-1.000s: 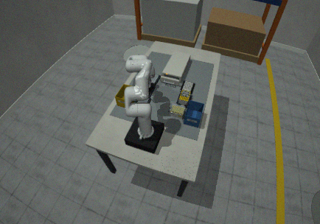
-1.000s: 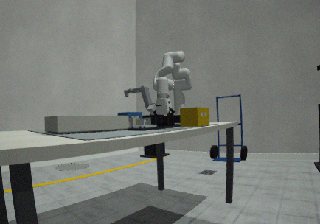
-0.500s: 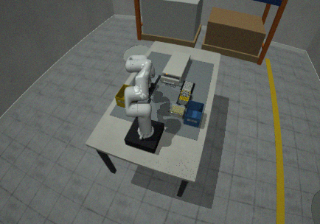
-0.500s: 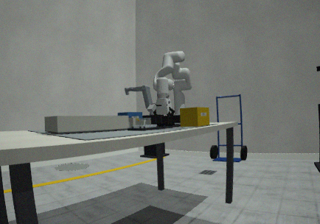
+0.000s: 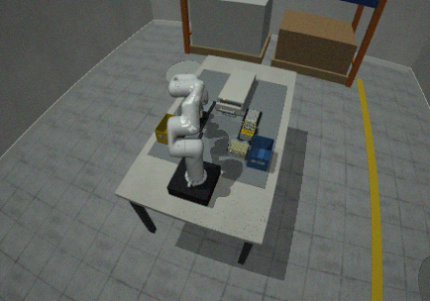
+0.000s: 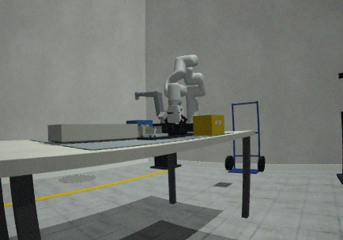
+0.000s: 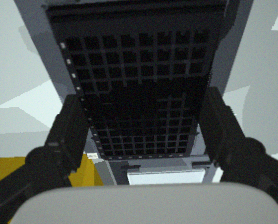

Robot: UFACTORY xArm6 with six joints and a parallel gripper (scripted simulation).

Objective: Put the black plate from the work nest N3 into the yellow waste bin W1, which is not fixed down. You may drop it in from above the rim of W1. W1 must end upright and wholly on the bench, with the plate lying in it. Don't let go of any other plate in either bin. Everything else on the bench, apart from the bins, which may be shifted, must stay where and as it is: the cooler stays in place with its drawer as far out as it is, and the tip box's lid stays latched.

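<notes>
Now: the dark grey nest N3 3 cm below my hand. The rest, counted from my hand: black plate (1 cm below); white plate (17 cm behind, 1 cm to the right, 2 cm below); label N3 (7 cm behind, 1 cm to the left, 2 cm below).
</notes>
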